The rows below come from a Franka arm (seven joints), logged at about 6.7 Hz.
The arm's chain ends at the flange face. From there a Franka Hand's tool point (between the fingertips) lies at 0.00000 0.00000 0.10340 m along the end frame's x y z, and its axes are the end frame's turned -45 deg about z.
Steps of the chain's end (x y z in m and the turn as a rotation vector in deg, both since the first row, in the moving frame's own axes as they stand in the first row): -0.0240 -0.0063 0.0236 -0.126 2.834 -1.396; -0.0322 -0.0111 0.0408 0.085 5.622 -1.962; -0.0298 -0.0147 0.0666 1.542 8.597 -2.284
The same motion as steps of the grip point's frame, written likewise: -0.0090 -0.0177 0.0235 -2.093 1.915 -1.396; -0.0075 -0.0237 0.0403 -3.915 4.035 -1.962; 0.0024 -0.0228 0.0654 -4.989 7.169 -2.284
